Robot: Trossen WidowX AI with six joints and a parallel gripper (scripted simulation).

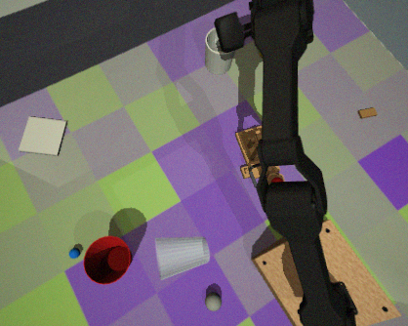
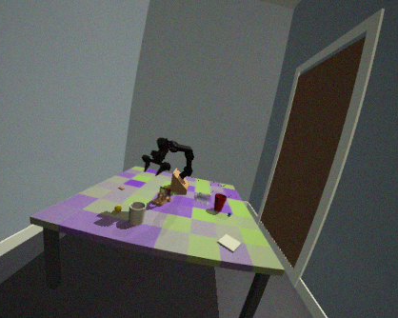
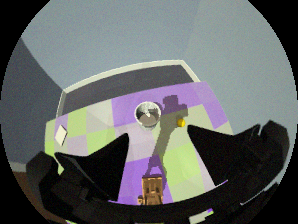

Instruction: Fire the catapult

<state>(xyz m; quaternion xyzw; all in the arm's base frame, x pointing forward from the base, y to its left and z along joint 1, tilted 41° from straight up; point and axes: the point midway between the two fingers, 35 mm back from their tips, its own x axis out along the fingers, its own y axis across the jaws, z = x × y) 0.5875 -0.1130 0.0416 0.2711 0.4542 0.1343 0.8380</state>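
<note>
My gripper tip is 320 mm past the red ball, 30 mm to the right of it and 200 mm above it. The rest, counted from my gripper tip: yellow ball: 60 mm ahead, 150 mm to the right, 250 mm below; then white mug: 100 mm ahead, 240 mm below; then wooden catapult: 250 mm behind, 50 mm to the left, 210 mm below.
</note>
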